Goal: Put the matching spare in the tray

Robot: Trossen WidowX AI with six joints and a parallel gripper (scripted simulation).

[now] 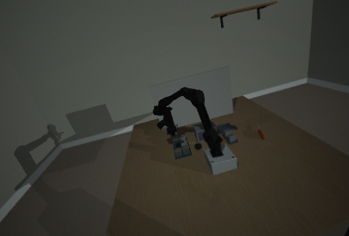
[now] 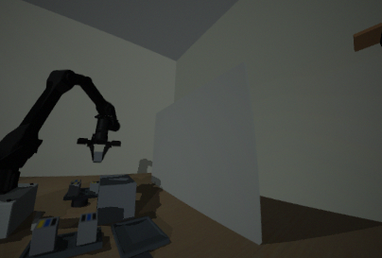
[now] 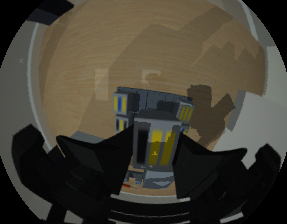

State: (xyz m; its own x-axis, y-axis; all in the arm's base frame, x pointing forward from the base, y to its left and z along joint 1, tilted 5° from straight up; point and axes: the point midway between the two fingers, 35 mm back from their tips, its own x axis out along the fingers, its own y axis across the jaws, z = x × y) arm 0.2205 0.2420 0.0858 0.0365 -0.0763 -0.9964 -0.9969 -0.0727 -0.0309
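Now: the dark tray 42 cm to the right of my gripper tip, 13 cm below it and 11 cm ahead of it. Also, from my gripper tip: tall grey panel: 32 cm ahead, 24 cm to the right, 9 cm above; grey spare: 3 cm above; grey mounted unit: 24 cm to the right, 9 cm below, 7 cm ahead.
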